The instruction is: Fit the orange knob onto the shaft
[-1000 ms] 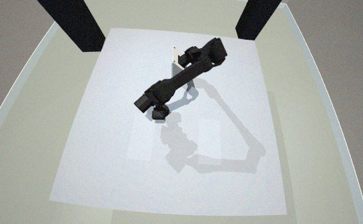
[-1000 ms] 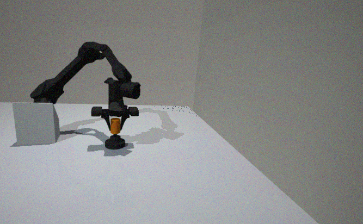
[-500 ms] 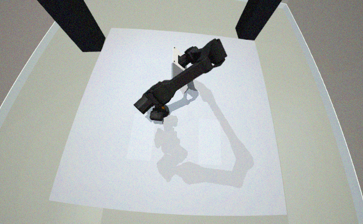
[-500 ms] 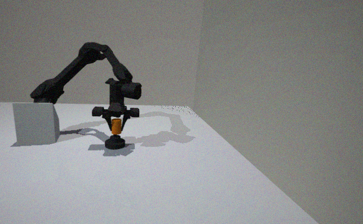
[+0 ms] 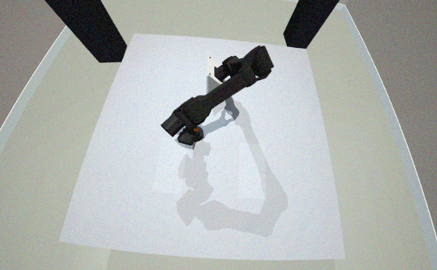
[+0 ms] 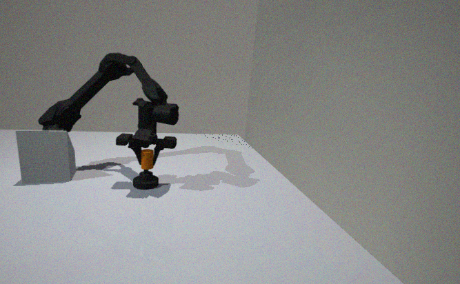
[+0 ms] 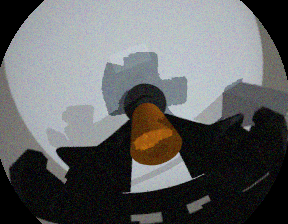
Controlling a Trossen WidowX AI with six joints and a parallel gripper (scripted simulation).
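Right now the round black pedestal is 40 mm below my gripper tip. Round my gripper tip: orange knob (20 mm above).
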